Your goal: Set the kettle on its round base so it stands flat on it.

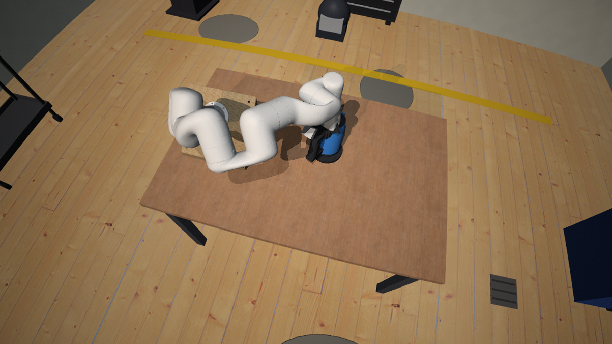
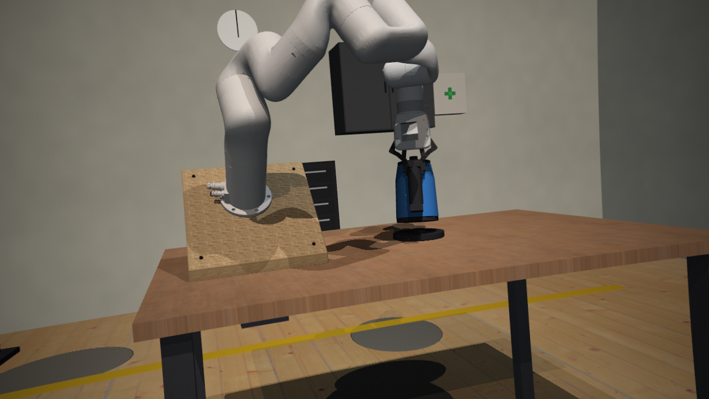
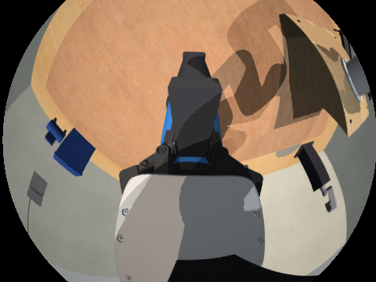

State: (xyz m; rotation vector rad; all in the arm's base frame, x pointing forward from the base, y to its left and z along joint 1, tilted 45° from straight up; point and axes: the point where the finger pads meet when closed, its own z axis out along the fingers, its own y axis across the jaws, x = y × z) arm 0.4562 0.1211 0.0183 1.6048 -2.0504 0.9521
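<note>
The blue kettle is 6 cm below my hand, 2 cm to the left of it and 1 cm ahead of it. The rest, counted from my hand: round black base (19 cm below, 6 cm to the left, 2 cm ahead).
</note>
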